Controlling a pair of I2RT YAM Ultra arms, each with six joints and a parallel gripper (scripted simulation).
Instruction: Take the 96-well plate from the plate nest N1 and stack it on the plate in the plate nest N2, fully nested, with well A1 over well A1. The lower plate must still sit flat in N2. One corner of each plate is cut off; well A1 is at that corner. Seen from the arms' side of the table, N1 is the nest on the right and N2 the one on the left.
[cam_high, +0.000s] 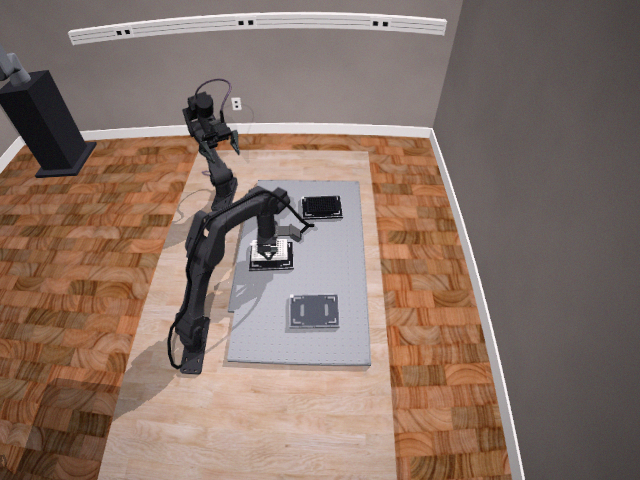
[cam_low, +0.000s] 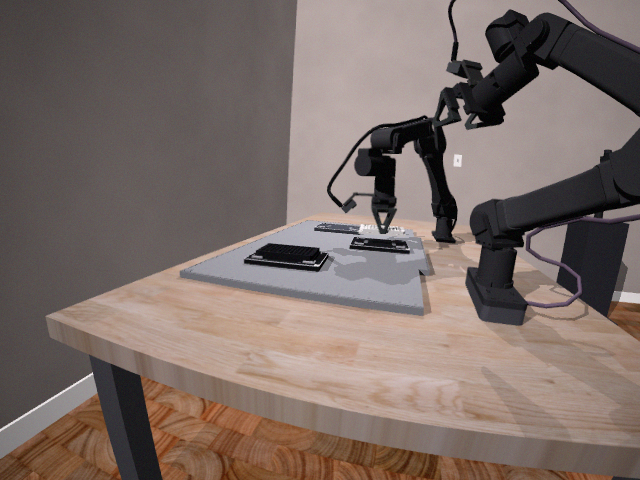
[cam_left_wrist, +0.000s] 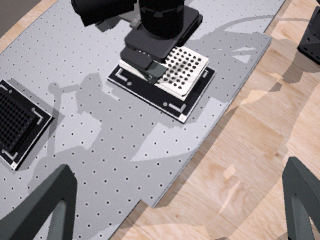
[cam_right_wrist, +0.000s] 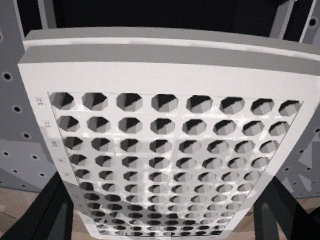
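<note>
My right hand is 5 cm above the black plate nest. Also, from my right hand: grey plate nest: 22 cm to the right, 16 cm ahead, 5 cm below; white 96-well plate: right at my right hand; black 96-well plate: 25 cm to the left, 19 cm ahead, 3 cm below.
My left hand is 270 mm above the white 96-well plate, 190 mm to the left of it and 140 mm short of it. The rest, counted from my left hand: grey plate nest 420 mm to the right, 310 mm below, 300 mm ahead; then black 96-well plate 330 mm ahead, 300 mm below, 60 mm to the left; then black plate nest 310 mm below, 190 mm to the right, 140 mm ahead.
</note>
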